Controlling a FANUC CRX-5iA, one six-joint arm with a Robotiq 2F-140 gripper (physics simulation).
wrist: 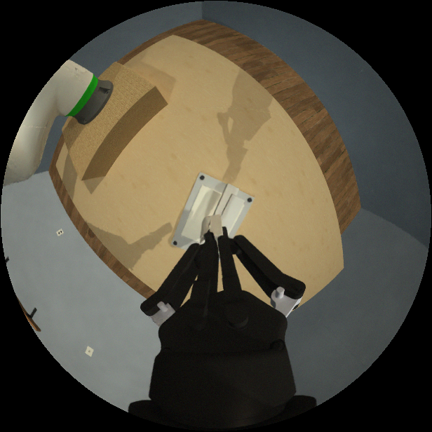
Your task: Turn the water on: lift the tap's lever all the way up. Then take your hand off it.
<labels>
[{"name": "my gripper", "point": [217, 221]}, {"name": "light grey base plate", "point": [178, 240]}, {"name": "tap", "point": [208, 202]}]
</labels>
